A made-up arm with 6 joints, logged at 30 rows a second.
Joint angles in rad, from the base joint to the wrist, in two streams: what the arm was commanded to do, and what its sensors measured. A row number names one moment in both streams.
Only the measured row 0 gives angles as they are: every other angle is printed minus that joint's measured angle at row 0.
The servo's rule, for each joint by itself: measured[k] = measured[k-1] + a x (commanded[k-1-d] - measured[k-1]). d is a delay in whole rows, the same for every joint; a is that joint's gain. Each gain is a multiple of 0.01, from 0.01 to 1. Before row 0 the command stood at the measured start. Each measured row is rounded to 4 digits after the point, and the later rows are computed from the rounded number. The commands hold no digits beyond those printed.
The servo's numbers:
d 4
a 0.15 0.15 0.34 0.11 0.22 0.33
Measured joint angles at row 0:
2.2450 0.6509 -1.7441 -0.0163 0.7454 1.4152
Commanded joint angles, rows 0 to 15:
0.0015 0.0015 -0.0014 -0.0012 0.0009 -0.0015
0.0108 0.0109 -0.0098 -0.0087 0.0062 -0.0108
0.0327 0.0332 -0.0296 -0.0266 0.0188 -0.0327
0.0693 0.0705 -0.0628 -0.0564 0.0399 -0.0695
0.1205 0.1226 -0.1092 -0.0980 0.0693 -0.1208
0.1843 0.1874 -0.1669 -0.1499 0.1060 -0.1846
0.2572 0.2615 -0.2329 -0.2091 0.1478 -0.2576
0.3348 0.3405 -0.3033 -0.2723 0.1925 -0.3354
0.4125 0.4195 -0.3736 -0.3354 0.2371 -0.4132
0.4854 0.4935 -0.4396 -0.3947 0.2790 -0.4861
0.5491 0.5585 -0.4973 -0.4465 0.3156 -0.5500
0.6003 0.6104 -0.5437 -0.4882 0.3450 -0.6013
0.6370 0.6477 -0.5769 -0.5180 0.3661 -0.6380
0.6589 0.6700 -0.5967 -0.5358 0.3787 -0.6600
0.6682 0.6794 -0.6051 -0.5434 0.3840 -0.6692
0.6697 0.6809 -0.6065 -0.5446 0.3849 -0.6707
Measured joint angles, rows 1 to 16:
0.0000 0.0000 0.0000 0.0000 0.0000 0.0000
0.0000 0.0000 0.0000 0.0000 0.0000 0.0000
0.0000 0.0000 0.0000 0.0000 0.0000 0.0000
0.0000 0.0000 0.0000 0.0000 0.0000 0.0000
0.0002 0.0002 -0.0005 -0.0001 0.0002 -0.0005
0.0018 0.0018 -0.0037 -0.0010 0.0015 -0.0039
0.0064 0.0065 -0.0125 -0.0038 0.0053 -0.0134
0.0158 0.0161 -0.0296 -0.0096 0.0129 -0.0319
0.0315 0.0321 -0.0567 -0.0193 0.0253 -0.0612
0.0544 0.0554 -0.0942 -0.0337 0.0431 -0.1019
0.0848 0.0863 -0.1414 -0.0530 0.0661 -0.1533
0.1223 0.1244 -0.1964 -0.0771 0.0939 -0.2134
0.1658 0.1687 -0.2566 -0.1055 0.1254 -0.2793
0.2137 0.2174 -0.3188 -0.1373 0.1592 -0.3475
0.2640 0.2686 -0.3795 -0.1713 0.1936 -0.4143
0.3144 0.3199 -0.4353 -0.2062 0.2269 -0.4760

